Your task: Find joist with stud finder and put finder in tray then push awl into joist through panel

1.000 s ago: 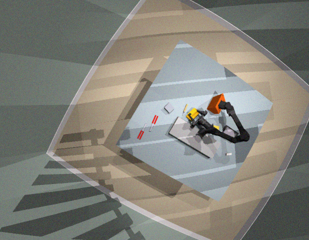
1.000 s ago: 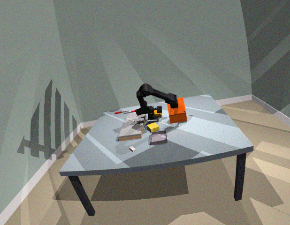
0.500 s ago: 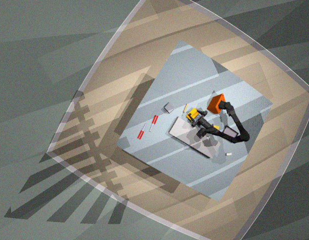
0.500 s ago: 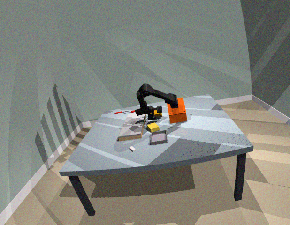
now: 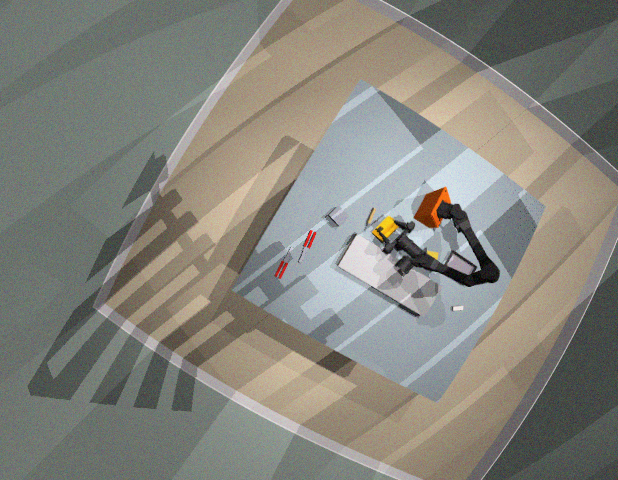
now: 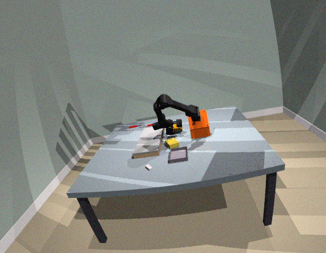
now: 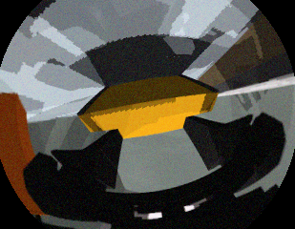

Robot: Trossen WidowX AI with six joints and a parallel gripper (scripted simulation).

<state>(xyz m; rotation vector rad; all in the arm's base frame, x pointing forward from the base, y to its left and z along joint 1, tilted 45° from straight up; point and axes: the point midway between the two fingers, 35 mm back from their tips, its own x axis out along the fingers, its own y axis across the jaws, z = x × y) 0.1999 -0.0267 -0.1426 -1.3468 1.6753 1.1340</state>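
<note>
Now: gripper tip 1 cm short of the yellow stud finder and 1 cm above it. Round my gripper tip: square window: 3 cm ahead, 1 cm to the right, 1 cm above; then awl: 7 cm to the right, 6 cm below, 2 cm ahead; then grey block: 21 cm to the right, 9 cm ahead, 4 cm below.
</note>
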